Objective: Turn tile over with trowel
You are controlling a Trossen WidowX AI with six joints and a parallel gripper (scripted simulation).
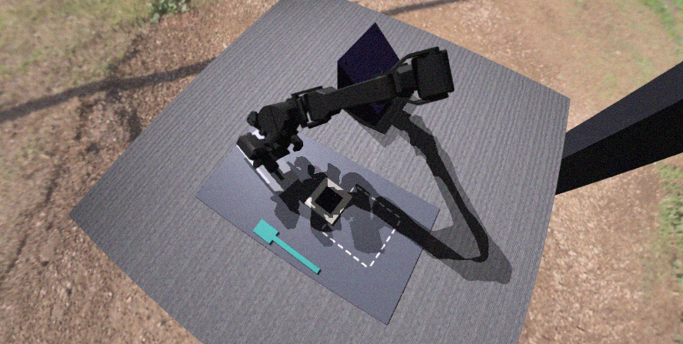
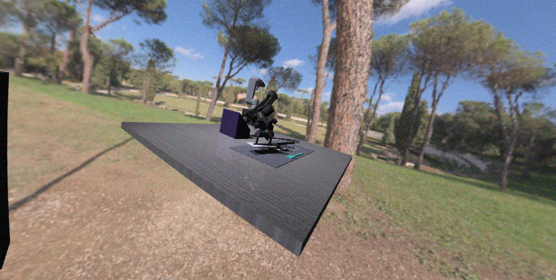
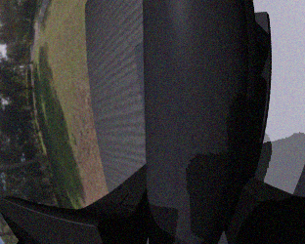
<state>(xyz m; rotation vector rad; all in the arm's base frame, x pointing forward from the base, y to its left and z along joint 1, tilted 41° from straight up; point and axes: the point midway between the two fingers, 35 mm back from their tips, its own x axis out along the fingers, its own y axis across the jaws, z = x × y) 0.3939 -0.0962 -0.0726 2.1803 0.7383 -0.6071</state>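
The dark mat is 2 cm behind my gripper tip, 16 cm to the left of it and 11 cm below it. Also, from my gripper tip: tile 5 cm behind, 19 cm to the left, 9 cm below; then teal trowel 12 cm ahead, 15 cm to the left, 9 cm below.
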